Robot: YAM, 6 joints.
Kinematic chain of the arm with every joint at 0, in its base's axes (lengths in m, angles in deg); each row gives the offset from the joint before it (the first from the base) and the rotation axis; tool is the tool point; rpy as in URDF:
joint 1: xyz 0 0 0.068 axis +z
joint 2: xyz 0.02 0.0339 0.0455 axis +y
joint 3: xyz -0.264 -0.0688 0 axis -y
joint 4: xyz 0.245 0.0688 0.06 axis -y
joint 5: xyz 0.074 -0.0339 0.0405 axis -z
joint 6: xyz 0.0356 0 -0.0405 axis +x
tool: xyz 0 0 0 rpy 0 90 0
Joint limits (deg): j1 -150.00..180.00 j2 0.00..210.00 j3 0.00..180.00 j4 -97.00..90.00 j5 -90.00..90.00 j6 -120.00..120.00
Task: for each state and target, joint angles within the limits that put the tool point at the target. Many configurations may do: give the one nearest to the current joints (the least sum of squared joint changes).
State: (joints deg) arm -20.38 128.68 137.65 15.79 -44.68 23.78
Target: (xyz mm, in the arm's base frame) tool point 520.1 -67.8 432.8
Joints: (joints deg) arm -10.17 131.18 136.98 15.58 -44.91 23.78
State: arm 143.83 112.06 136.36 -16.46 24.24 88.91
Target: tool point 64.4 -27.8 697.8
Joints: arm 143.09 66.03 149.39 -21.87 27.51 88.91
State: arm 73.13 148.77 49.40 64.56 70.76 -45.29
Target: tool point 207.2 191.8 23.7
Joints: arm 49.82 129.48 30.61 68.07 76.18 -45.29
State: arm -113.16 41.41 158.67 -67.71 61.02 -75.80
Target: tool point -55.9 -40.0 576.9
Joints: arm -117.67 66.65 129.66 -78.53 60.32 -75.80
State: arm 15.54 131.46 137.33 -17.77 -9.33 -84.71
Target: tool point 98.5 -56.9 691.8
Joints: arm -28.46 82.09 148.12 -27.25 4.96 -84.71
